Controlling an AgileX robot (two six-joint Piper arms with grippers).
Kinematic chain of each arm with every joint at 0, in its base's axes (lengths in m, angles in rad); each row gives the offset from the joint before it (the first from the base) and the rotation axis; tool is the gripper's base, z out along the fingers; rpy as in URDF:
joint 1: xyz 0 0 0.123 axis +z
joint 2: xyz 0 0 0 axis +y
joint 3: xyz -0.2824 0 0.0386 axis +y
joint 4: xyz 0.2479 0 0.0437 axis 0.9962 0 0.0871
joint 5: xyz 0 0 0 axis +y
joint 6: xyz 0.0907 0 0.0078 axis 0.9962 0 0.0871
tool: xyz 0 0 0 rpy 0 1.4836 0
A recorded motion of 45 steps. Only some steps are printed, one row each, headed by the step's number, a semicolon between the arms.
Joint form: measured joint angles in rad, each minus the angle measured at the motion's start. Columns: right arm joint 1, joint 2, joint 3, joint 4, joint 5, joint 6; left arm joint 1, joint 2, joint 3, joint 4, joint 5, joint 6.
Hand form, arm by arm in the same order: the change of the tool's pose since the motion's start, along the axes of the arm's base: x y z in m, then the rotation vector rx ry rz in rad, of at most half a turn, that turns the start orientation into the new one. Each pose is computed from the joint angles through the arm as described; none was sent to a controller.
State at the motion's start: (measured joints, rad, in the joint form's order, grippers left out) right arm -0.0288 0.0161 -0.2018 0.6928 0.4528 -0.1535; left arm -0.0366 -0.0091 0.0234 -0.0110 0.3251 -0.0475
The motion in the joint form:
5: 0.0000 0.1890 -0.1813 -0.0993 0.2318 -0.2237; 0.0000 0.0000 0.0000 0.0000 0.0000 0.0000
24: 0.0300 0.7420 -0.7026 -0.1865 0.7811 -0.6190; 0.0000 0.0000 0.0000 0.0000 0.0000 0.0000
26: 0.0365 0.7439 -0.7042 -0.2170 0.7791 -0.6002; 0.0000 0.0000 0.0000 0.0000 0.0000 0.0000
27: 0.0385 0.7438 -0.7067 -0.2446 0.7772 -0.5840; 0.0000 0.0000 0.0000 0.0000 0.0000 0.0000
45: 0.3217 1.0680 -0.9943 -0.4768 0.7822 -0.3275; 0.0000 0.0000 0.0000 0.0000 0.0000 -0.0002
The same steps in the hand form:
5: 0.0074 0.0065 0.0302 -0.3363 0.1299 0.1506; 0.0000 0.0000 0.0000 0.0000 0.0000 0.0000
24: 0.0653 0.0175 0.1110 -0.7801 0.4066 0.6775; 0.0000 0.0000 0.0000 0.0000 0.0000 0.0000
26: 0.0659 0.0159 0.1102 -0.7929 0.4256 0.6629; 0.0000 0.0000 0.0000 0.0000 0.0000 0.0000
27: 0.0661 0.0139 0.1100 -0.8049 0.4407 0.6447; 0.0000 0.0000 0.0000 0.0000 0.0000 0.0000
45: 0.1344 0.0480 0.1381 -0.8861 0.5641 0.6962; 0.0000 0.0000 0.0000 -0.0002 0.0000 0.0000

